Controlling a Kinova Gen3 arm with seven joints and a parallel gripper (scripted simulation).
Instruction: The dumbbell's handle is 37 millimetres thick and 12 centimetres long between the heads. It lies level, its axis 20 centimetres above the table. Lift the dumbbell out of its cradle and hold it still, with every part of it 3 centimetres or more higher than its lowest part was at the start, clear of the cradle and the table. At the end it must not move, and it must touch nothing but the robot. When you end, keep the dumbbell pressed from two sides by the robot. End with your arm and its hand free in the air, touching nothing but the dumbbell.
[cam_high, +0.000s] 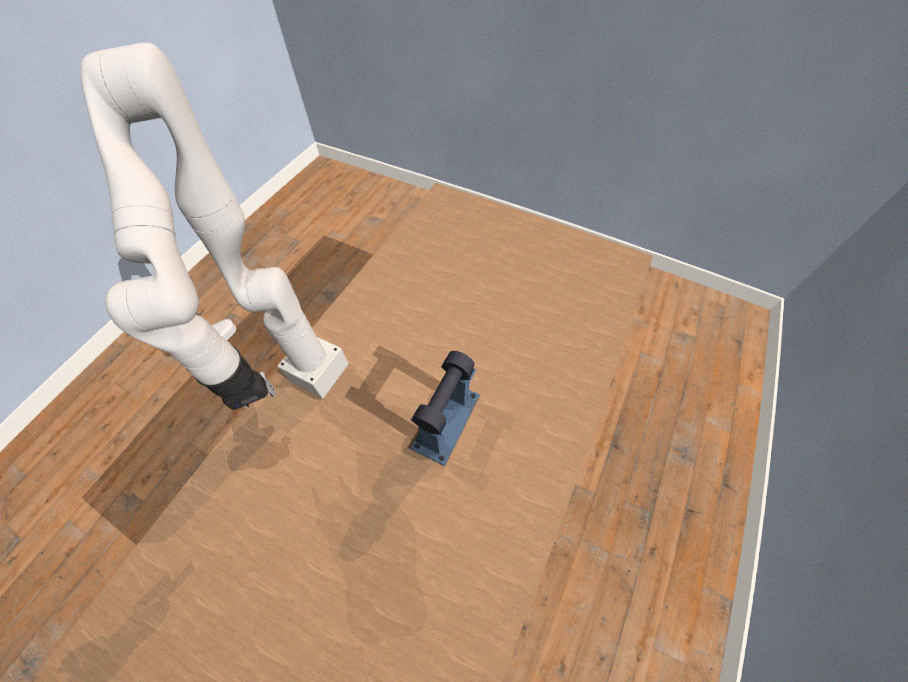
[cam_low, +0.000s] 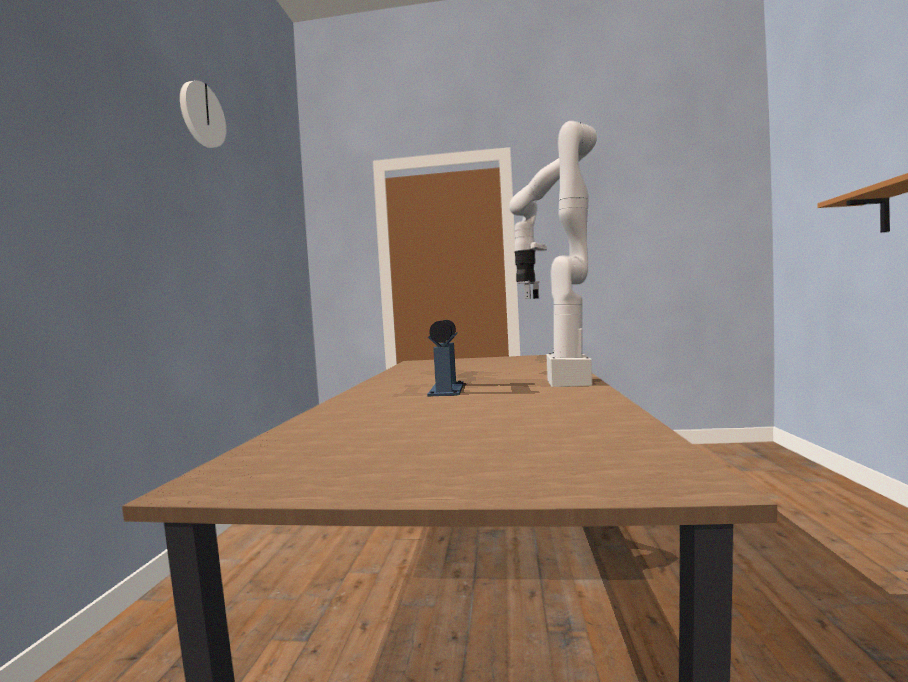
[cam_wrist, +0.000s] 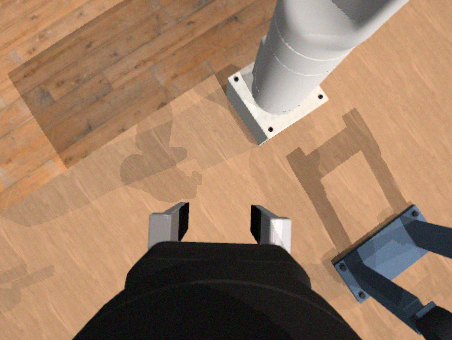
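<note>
Now: the dark grey dumbbell 26 cm ahead of my hand, 28 cm to the left of it and 11 cm below it. The rest, counted from my hand: blue cradle 26 cm ahead, 28 cm to the left, 22 cm below.
</note>
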